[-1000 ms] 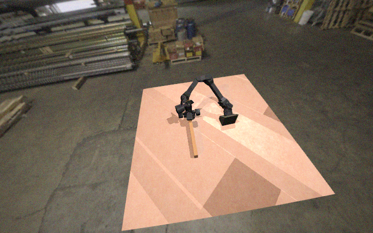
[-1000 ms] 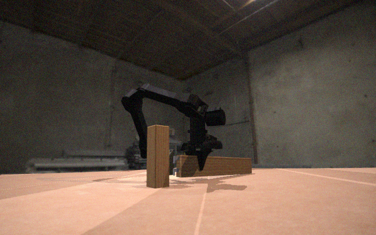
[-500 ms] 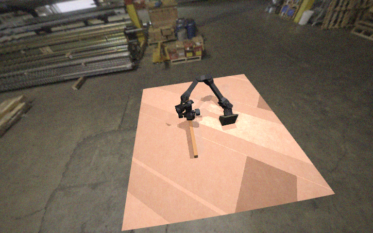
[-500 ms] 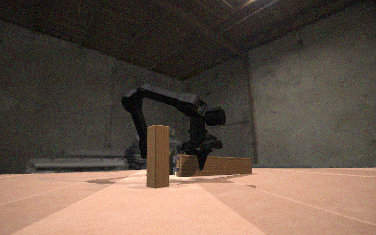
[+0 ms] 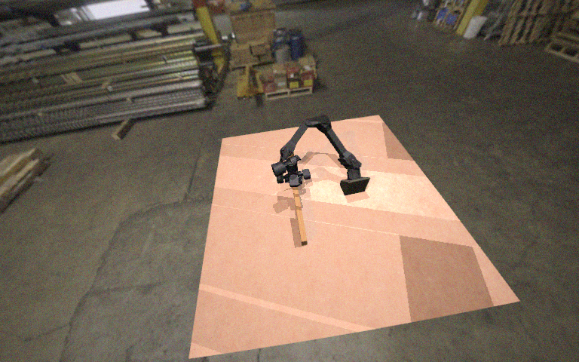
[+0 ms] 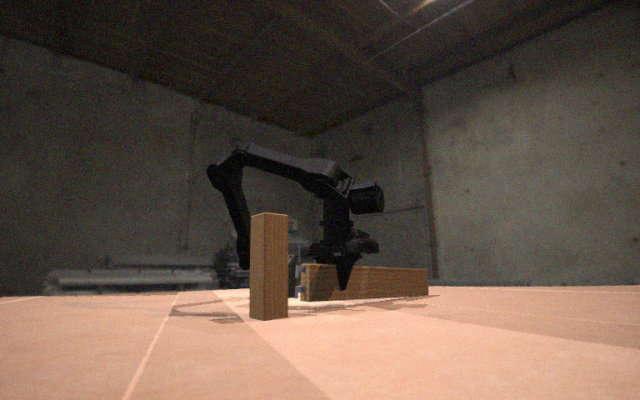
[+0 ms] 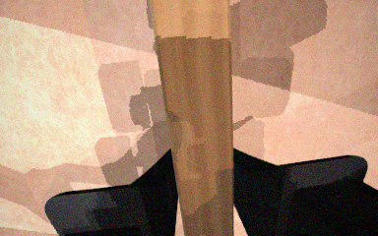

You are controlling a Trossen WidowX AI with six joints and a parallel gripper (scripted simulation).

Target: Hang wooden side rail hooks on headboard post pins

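Right now my gripper tip is 1 cm past the headboard post, 17 cm to the left of it and 4 cm below it.
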